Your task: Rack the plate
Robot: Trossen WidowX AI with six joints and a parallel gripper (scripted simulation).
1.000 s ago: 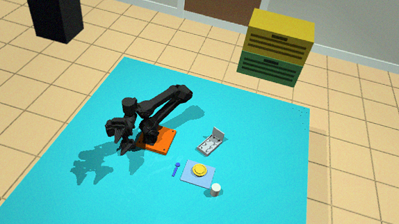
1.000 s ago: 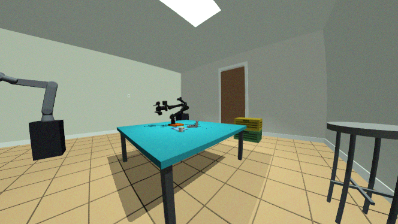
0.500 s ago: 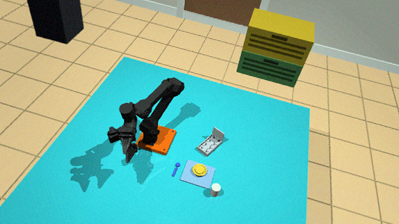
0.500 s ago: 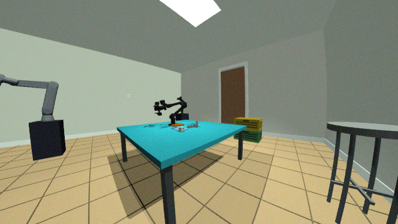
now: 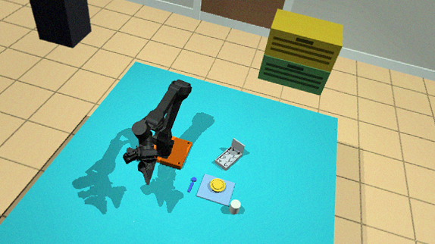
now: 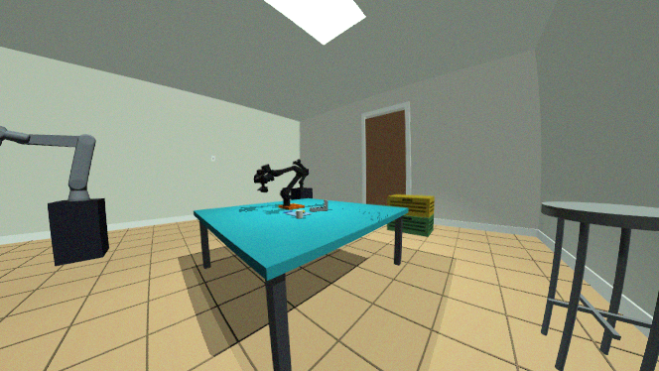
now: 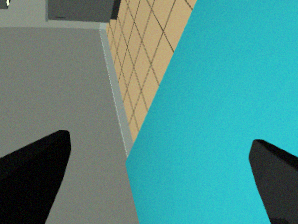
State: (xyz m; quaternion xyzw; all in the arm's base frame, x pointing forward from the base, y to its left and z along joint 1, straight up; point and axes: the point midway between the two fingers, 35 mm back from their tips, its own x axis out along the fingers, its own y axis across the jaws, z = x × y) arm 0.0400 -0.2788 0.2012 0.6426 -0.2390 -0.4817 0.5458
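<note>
My gripper tip is 24 cm short of the yellow plate, 22 cm to the right of it and 20 cm above it. The rest, counted from my gripper tip: grey dish rack (40 cm to the left, 26 cm ahead, 19 cm below); then blue spoon (21 cm below, 20 cm to the left, 13 cm ahead); then white cup (35 cm ahead, 19 cm below, 13 cm to the left).
</note>
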